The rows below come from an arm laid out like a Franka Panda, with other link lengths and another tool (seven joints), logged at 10 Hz.
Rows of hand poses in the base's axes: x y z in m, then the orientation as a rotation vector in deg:
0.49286, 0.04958, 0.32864, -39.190, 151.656, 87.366
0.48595, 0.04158, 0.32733, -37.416, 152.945, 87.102
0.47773, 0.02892, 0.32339, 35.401, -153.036, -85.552
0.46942, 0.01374, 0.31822, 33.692, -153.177, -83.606
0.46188, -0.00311, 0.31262, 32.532, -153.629, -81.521
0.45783, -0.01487, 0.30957, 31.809, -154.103, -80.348
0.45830, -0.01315, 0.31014, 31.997, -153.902, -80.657
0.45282, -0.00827, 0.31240, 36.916, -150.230, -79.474
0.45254, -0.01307, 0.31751, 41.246, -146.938, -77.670
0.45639, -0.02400, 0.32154, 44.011, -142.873, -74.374
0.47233, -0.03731, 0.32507, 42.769, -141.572, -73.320
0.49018, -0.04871, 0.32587, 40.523, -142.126, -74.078
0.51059, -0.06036, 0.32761, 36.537, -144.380, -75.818
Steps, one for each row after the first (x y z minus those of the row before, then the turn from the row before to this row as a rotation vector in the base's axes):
-0.00691, -0.00800, -0.00131, -0.663, 1.012, -0.851
-0.00822, -0.01266, -0.00394, -1.120, 1.434, -0.532
-0.00831, -0.01518, -0.00517, -1.351, 1.241, -0.410
-0.00754, -0.01685, -0.00560, -1.465, 0.769, -0.306
-0.00405, -0.01176, -0.00305, -0.860, 0.286, -0.327
0.00047, 0.00172, 0.00057, 0.237, -0.015, 0.124
-0.00548, 0.00488, 0.00226, 0.029, 0.810, 4.514
-0.00028, -0.00480, 0.00511, -0.430, 0.772, 4.201
0.00385, -0.01093, 0.00403, -1.500, 2.291, 4.286
0.01594, -0.01331, 0.00353, -0.781, 1.795, 0.373
0.01785, -0.01140, 0.00080, 0.133, 0.571, -1.579
0.02041, -0.01165, 0.00174, 0.385, -0.116, -3.579

